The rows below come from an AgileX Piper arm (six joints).
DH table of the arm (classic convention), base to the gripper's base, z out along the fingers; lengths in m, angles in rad. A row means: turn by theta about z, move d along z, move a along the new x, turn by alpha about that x. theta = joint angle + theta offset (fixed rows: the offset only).
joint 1: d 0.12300  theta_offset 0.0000  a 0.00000  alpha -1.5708
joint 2: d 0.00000  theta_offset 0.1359  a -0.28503  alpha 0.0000
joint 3: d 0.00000  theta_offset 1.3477  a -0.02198  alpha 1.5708
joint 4: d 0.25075  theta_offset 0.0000  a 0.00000  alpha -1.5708
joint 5: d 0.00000  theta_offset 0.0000  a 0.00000  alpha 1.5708
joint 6: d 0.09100  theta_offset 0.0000  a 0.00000  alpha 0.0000
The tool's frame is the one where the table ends.
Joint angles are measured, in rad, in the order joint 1, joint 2, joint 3, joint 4, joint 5, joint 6. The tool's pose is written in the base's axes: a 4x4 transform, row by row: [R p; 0 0 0 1], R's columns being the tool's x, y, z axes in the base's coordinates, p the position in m. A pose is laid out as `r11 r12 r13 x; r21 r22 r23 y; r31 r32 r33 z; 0 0 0 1`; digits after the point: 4 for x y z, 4 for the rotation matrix.
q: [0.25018, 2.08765, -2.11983, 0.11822, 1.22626, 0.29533]
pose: -0.9142 0.0069 0.4053 0.4433; 0.1040 0.9704 0.2181 0.1237; -0.3918 0.2416 -0.8878 0.3203; 0 0 0 1
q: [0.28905, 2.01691, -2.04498, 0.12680, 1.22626, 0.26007]
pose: -0.9184 -0.0626 0.3906 0.4221; 0.0361 0.9700 0.2403 0.1368; -0.3939 0.2348 -0.8886 0.3309; 0 0 0 1
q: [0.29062, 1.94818, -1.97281, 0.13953, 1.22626, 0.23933]
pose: -0.9197 -0.0830 0.3837 0.4054; 0.0176 0.9677 0.2514 0.1337; -0.3922 0.2380 -0.8886 0.3403; 0 0 0 1
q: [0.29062, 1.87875, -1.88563, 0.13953, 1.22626, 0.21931]
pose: -0.9245 -0.0975 0.3685 0.3880; -0.0038 0.9690 0.2469 0.1285; -0.3812 0.2268 -0.8962 0.3443; 0 0 0 1
